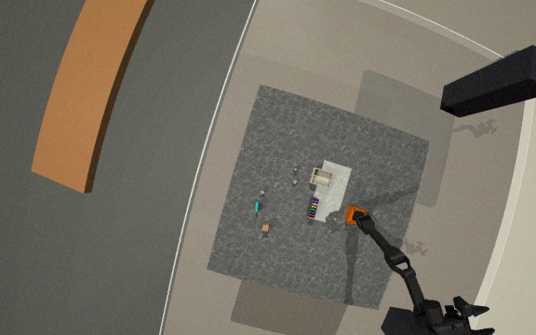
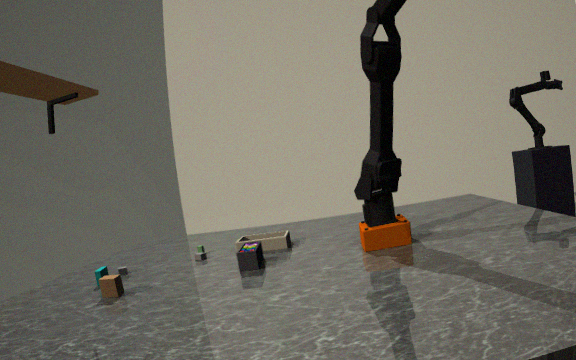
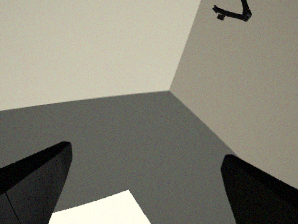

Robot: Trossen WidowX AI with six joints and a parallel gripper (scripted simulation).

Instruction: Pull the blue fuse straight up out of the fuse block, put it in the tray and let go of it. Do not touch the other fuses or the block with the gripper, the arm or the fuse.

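My gripper tip is 570 mm short of the blue fuse, 100 mm to the left of it and 640 mm above it. The rest, counted from my gripper tip: beige tray: 580 mm ahead, 320 mm to the right, 670 mm below; red fuse: 570 mm ahead, 80 mm to the right, 640 mm below; green fuse: 570 mm ahead, 120 mm to the right, 640 mm below.
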